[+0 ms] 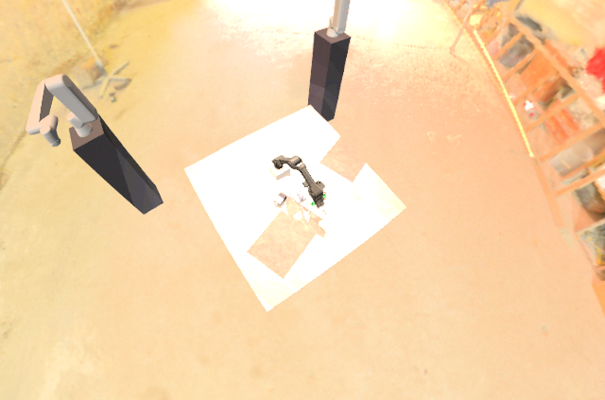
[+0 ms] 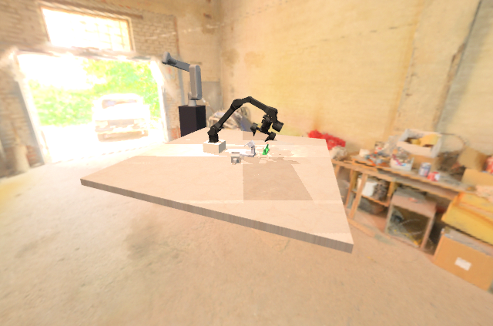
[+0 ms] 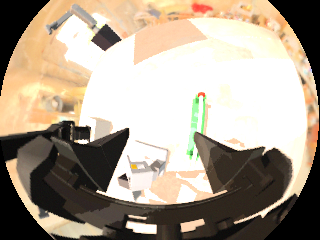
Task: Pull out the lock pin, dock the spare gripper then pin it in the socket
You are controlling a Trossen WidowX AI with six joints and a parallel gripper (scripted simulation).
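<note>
Now: gripper tip 240 mm to the left of the spare gripper, 110 mm past it and 80 mm above it. Round my gripper tip: green strip 80 mm below, 50 mm ahead, 20 mm to the left; grey mount 90 mm to the right, 50 mm below, 50 mm behind.
</note>
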